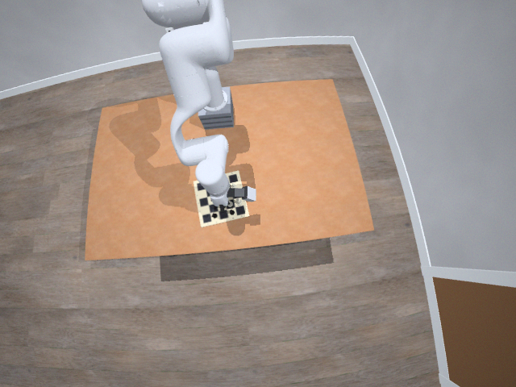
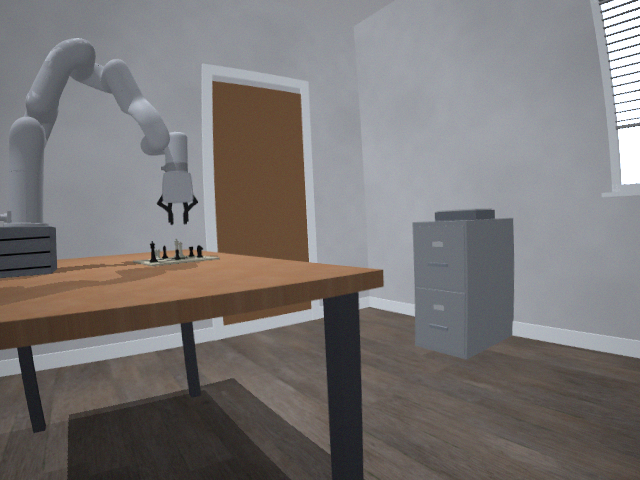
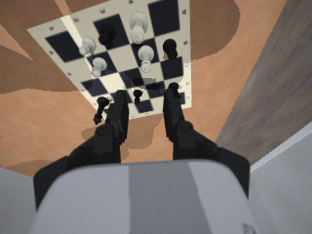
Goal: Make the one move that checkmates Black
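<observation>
Now: hand 40 mm to the right of the white piece and 100 mm above it. The rest, counted from my hand: small chessboard 40 mm behind, 40 mm to the right, 130 mm below; black piece 120 mm behind, 70 mm to the right, 100 mm below.
</observation>
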